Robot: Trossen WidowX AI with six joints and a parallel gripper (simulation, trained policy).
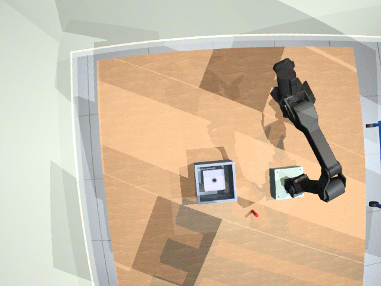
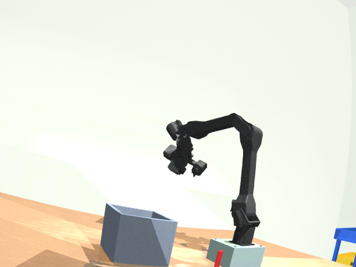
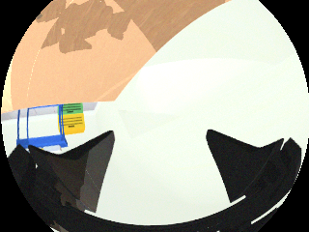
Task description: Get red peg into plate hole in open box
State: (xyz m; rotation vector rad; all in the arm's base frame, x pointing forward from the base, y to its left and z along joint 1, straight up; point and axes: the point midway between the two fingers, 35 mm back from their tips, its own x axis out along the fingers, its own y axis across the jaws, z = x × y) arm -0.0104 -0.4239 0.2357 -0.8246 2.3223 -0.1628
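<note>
The red peg lies 54 cm to the left of my gripper tip, 25 cm below it and 21 cm ahead of it.
</note>
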